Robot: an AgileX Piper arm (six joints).
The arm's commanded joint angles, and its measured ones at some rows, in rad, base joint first. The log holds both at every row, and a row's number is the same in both.
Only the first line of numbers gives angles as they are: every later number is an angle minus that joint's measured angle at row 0.
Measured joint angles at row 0:
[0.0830, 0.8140, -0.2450, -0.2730, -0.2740, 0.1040]
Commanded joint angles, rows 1 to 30:
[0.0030, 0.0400, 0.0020, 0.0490, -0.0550, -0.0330]
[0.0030, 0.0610, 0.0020, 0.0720, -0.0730, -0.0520]
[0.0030, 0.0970, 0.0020, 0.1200, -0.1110, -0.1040]
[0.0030, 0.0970, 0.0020, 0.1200, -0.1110, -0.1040]
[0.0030, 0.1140, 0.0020, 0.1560, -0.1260, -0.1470]
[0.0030, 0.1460, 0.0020, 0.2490, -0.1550, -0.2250]
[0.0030, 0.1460, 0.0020, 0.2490, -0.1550, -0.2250]
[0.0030, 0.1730, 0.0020, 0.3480, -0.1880, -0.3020]
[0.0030, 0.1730, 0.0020, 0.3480, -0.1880, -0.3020]
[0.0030, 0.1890, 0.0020, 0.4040, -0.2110, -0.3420]
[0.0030, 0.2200, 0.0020, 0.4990, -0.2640, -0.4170]
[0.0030, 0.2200, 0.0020, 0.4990, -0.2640, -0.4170]
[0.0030, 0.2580, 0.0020, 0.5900, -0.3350, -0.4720]
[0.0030, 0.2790, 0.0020, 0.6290, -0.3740, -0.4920]
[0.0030, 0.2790, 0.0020, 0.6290, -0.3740, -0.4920]
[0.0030, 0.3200, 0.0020, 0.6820, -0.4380, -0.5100]
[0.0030, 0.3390, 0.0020, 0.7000, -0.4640, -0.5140]
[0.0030, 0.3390, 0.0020, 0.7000, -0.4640, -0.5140]
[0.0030, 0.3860, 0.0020, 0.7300, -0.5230, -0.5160]
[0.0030, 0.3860, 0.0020, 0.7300, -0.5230, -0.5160]
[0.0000, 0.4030, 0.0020, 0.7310, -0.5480, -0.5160]
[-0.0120, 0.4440, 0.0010, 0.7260, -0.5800, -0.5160]
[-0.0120, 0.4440, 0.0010, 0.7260, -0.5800, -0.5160]
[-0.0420, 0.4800, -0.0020, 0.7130, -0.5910, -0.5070]
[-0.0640, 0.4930, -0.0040, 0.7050, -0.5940, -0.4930]
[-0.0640, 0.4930, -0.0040, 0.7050, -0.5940, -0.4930]
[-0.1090, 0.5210, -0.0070, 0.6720, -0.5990, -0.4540]
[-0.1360, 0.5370, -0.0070, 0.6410, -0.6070, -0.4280]
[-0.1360, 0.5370, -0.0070, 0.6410, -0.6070, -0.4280]
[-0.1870, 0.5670, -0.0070, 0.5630, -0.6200, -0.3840]
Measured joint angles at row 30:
[-0.1280, 0.5400, -0.0010, 0.6560, -0.5820, -0.4430]
